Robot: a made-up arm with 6 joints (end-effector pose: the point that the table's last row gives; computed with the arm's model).
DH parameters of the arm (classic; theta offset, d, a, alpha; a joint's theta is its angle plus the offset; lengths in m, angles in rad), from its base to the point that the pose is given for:
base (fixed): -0.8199 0 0.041 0
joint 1: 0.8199 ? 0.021 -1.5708
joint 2: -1.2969 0 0.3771 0
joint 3: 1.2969 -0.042 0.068 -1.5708
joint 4: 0 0.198 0.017 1.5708
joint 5: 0 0.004 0.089 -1.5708
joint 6: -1.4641 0 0.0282 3.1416
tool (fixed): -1.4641 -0.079 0 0
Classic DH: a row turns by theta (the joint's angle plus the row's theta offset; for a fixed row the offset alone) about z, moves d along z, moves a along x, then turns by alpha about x.
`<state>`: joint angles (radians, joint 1 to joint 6).
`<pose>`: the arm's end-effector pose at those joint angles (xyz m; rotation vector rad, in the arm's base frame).
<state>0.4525 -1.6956 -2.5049 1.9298 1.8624 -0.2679</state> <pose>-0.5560 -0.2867 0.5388 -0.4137 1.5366 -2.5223</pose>
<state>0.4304 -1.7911 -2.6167 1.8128 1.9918 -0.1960</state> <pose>-0.5561 -0.2562 0.4463 -0.0674 1.7771 -2.5069</pose>
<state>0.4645 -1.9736 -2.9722 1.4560 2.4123 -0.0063</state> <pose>-0.4728 -0.2081 0.2877 -0.5072 -2.3006 1.8140</pose>
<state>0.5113 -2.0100 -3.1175 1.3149 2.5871 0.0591</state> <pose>-0.4291 -0.2098 0.2670 -0.5013 -2.4427 1.4626</pose>
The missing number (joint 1, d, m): 0.468
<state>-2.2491 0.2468 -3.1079 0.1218 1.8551 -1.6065</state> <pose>-0.1685 -0.2310 1.0184 -0.9836 0.2701 -0.4967</pose>
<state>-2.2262 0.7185 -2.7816 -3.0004 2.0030 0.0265</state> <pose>-0.3349 -0.3596 0.9295 1.0435 -2.0376 0.6536</pose>
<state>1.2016 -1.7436 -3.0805 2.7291 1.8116 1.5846</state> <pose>-0.1919 -0.6189 0.3258 0.4784 -0.5743 2.6426</pose>
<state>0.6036 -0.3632 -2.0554 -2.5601 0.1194 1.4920</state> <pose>0.1855 0.1071 1.0366 -0.6341 -2.5421 0.5694</pose>
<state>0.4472 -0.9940 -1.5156 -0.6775 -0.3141 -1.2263</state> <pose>-0.1571 -0.0804 1.0370 1.9554 2.3352 -0.6616</pose>
